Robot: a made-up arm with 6 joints. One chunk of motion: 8 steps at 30 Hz.
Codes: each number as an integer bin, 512 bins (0 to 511) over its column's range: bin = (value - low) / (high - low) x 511, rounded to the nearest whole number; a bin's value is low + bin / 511 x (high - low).
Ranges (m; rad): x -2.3..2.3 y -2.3..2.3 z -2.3..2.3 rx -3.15..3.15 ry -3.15..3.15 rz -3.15..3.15
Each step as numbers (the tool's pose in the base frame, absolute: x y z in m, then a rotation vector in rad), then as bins.
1 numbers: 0.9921 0.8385 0.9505 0.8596 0.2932 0.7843
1 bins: 366 349 361 325 279 319
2 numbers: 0.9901 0.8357 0.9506 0.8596 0.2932 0.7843
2 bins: 365 348 361 325 279 319
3 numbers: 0.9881 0.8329 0.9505 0.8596 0.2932 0.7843
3 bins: 365 348 361 325 279 319
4 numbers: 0.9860 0.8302 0.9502 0.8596 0.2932 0.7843
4 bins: 365 348 361 325 279 319
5 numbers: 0.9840 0.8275 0.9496 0.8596 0.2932 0.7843
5 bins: 365 347 361 325 279 319
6 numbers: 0.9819 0.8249 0.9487 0.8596 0.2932 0.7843
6 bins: 365 347 361 325 279 319
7 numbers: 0.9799 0.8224 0.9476 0.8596 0.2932 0.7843
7 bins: 364 347 361 325 279 319
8 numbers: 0.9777 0.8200 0.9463 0.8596 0.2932 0.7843
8 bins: 364 347 361 325 279 319
